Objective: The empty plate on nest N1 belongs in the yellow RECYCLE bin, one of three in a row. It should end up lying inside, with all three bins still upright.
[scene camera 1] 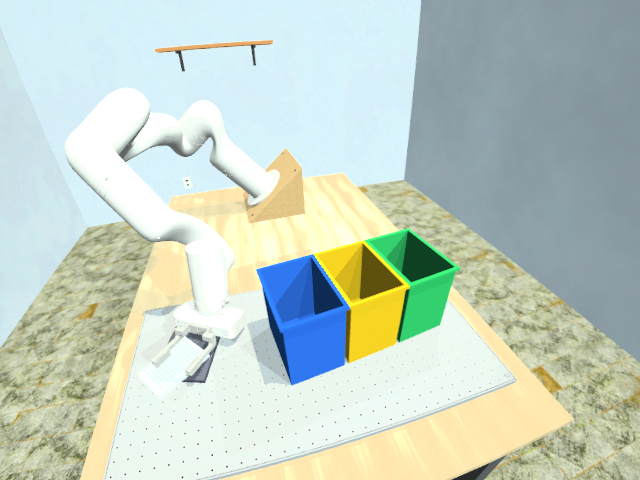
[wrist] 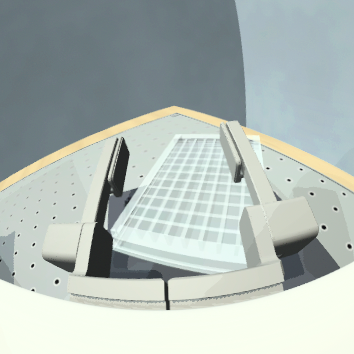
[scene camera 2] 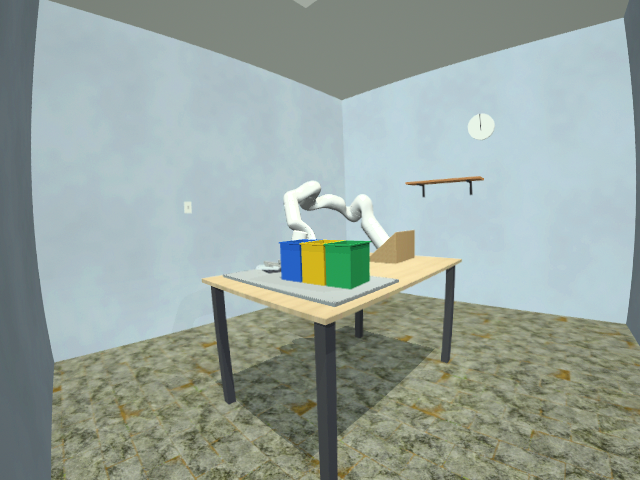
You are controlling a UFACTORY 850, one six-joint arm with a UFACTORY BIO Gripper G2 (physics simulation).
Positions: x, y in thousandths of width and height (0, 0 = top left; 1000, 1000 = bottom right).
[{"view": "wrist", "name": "my gripper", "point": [484, 386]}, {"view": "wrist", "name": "plate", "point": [524, 606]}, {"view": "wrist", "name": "dark nest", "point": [886, 739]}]
